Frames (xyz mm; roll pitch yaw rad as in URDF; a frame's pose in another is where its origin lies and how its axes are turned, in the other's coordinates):
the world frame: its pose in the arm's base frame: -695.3 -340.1 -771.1 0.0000 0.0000 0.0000
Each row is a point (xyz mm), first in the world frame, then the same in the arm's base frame.
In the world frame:
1: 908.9 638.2 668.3
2: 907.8 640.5 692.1
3: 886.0 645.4 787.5
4: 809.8 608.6 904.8
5: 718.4 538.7 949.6
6: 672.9 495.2 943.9
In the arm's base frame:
1: 213.6 298.1 -102.8
2: 212.5 300.4 -79.0
3: 190.7 305.3 16.4
4: 114.5 268.5 133.7
5: 23.1 198.6 178.5
6: -22.4 155.1 172.8

